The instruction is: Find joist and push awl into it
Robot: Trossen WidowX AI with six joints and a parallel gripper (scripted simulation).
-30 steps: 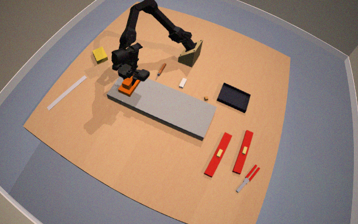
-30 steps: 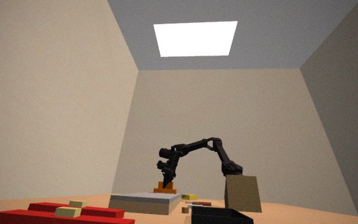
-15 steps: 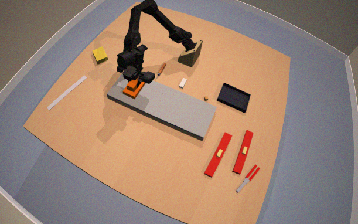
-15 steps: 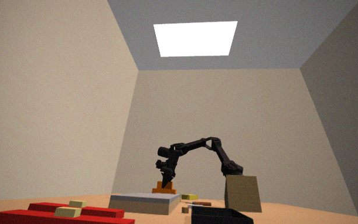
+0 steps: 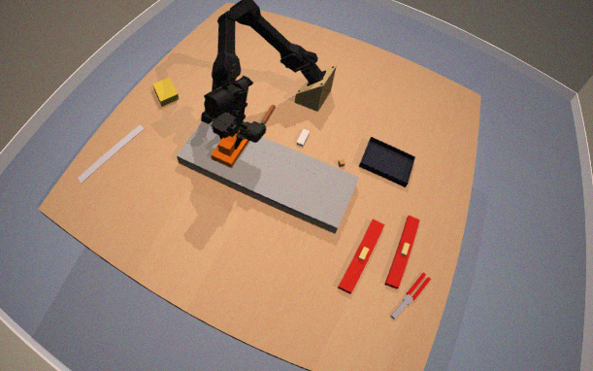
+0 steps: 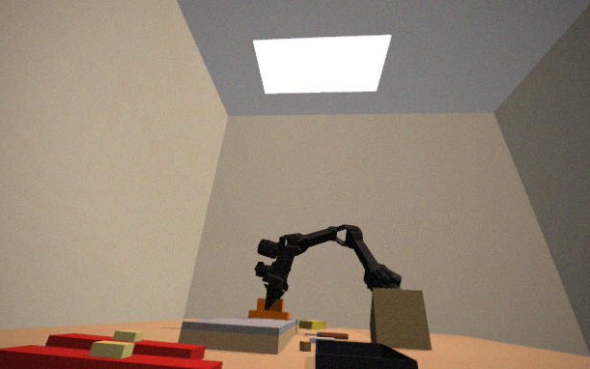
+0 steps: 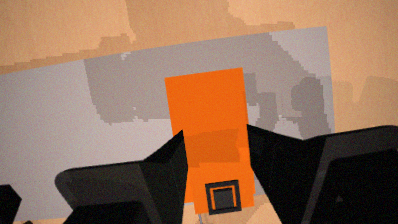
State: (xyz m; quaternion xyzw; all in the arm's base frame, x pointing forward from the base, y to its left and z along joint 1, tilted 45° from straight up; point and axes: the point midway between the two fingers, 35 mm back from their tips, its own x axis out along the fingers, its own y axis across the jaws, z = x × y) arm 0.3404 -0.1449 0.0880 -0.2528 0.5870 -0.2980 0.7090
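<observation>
The square indicator lies 40 mm behind my gripper tip and 30 mm above it. From my gripper tip the other things lie so: white block 150 mm behind, 190 mm to the left, 60 mm below; orange stud finder 20 mm behind, 20 mm above; awl 170 mm behind, 50 mm to the left, 60 mm below.
</observation>
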